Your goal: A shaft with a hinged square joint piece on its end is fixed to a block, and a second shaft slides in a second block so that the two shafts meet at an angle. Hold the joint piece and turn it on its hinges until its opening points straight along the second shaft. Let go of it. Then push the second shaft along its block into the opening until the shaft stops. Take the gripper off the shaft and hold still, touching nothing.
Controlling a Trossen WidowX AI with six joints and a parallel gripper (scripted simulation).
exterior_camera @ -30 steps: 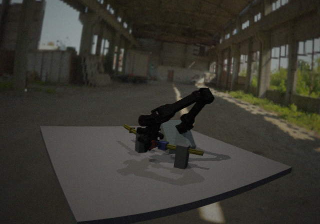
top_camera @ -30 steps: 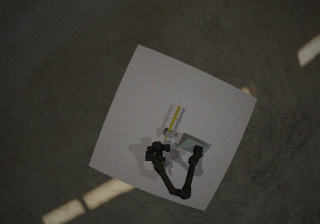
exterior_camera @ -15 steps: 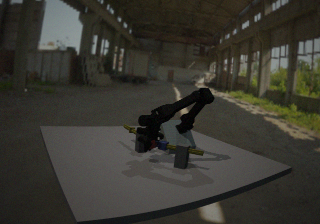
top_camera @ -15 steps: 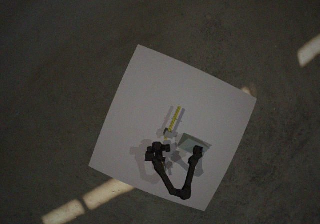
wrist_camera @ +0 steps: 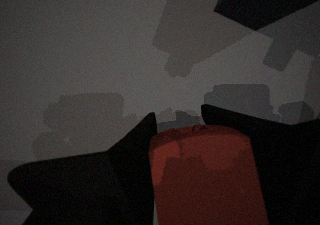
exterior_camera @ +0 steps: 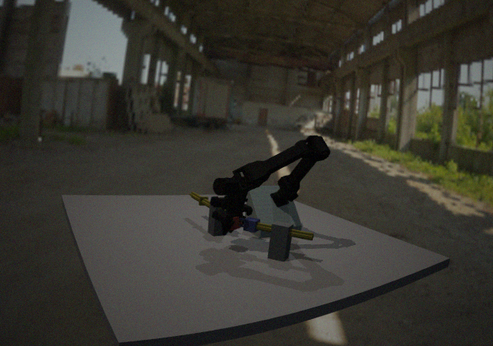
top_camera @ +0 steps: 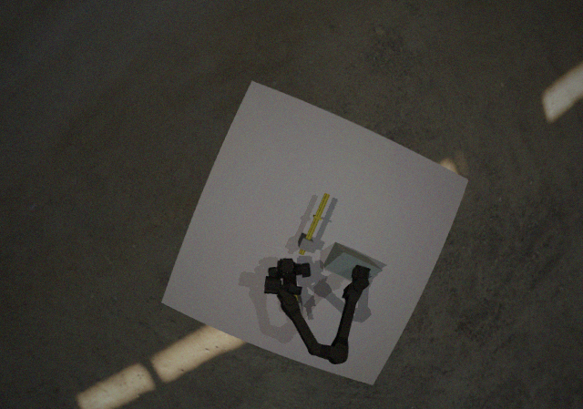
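My gripper tip is 4 cm below the red joint piece, 2 cm to the right of it and 1 cm past it.
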